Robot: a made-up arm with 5 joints.
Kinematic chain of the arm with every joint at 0, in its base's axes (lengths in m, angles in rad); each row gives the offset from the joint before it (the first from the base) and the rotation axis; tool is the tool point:
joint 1: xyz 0 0 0.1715 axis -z
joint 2: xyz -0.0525 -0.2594 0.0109 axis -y
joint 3: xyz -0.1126 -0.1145 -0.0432 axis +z
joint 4: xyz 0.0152 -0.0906 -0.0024 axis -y
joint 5: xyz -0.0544 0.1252 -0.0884 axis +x
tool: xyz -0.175 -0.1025 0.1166
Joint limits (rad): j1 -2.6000..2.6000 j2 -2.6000..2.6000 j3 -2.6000..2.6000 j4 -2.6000..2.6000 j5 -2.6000..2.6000
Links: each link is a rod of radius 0.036 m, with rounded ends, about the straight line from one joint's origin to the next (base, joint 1, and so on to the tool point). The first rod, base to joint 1, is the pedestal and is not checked.
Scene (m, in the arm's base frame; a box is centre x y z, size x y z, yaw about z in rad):
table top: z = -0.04
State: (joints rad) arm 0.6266 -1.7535 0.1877 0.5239 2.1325
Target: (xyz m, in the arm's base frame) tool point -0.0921 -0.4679 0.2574
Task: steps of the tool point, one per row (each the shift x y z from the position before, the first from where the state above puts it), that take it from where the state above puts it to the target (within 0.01 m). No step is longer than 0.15 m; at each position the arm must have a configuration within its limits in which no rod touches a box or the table.
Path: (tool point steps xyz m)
1: 0.0401 -0.1257 -0.0340
2: 0.0738 -0.1078 -0.0341
3: 0.0998 -0.0803 -0.0334
4: 0.1151 -0.0465 -0.0318
5: 0.1191 -0.0105 -0.0297

